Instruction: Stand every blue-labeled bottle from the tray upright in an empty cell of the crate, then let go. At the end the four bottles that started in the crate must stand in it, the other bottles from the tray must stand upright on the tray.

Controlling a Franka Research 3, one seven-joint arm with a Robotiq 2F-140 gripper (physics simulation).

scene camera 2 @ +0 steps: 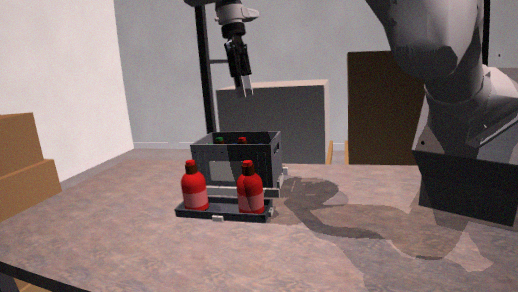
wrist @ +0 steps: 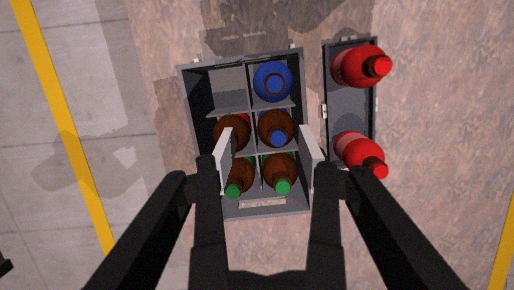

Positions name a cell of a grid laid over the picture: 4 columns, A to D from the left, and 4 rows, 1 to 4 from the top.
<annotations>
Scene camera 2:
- my gripper: B2
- tray: B3
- grey crate: B3
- red bottle: B3
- red bottle: B3
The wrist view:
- my gripper: C2
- tray: C2
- grey crate: B2
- blue-labeled bottle: C2
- red bottle: C3
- green-capped bottle: B3
</annotations>
